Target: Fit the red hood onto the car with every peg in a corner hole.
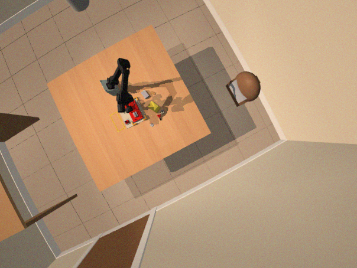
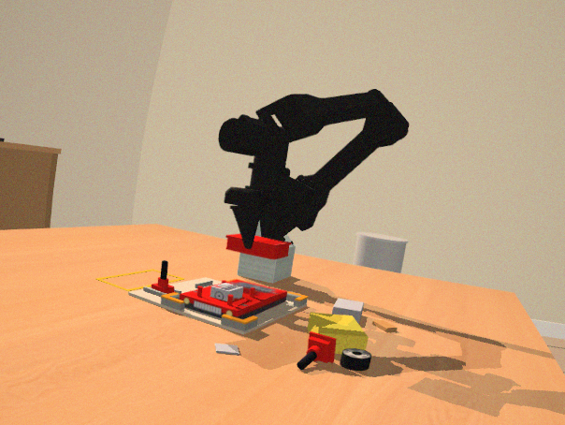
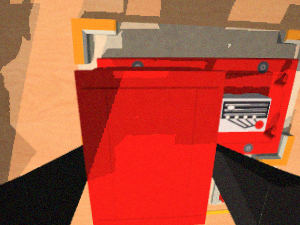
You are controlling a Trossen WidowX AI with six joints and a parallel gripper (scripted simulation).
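Right now the grey engine block is 100 mm ahead of my gripper tip and 80 mm below it. The rest, counted from my gripper tip: hood: 10 mm above; then pale jig: 60 mm ahead, 20 mm to the right, 90 mm below; then yellow block: 110 mm ahead, 190 mm to the left, 90 mm below.
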